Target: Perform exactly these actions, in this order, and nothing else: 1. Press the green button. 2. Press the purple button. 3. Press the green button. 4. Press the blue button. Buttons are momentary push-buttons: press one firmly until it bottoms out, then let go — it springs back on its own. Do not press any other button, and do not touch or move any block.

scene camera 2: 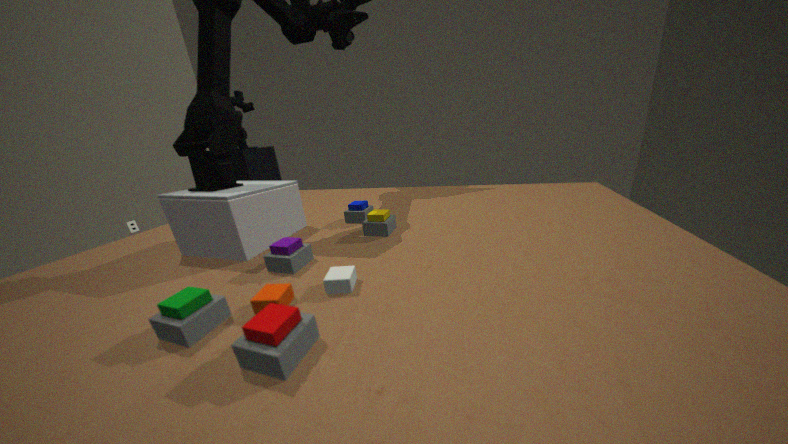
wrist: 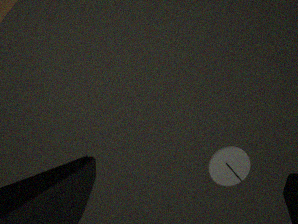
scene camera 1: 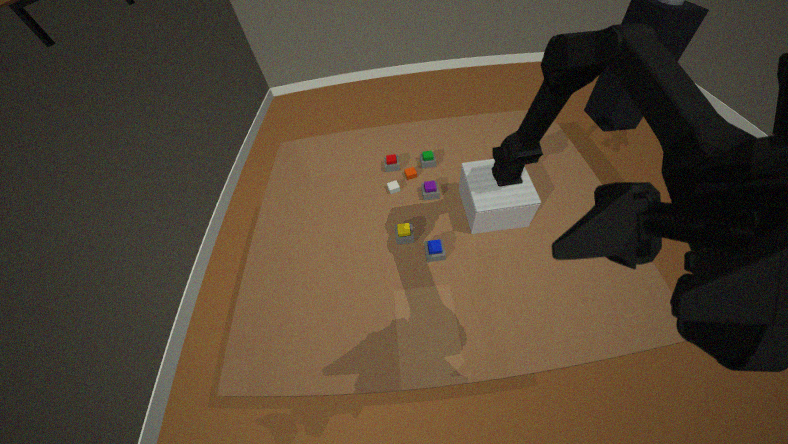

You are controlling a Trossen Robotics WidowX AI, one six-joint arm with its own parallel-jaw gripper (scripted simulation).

My gripper is open and holds nothing. Further things: a white block, an orange block and a red button.
My gripper also shows in the wrist view.
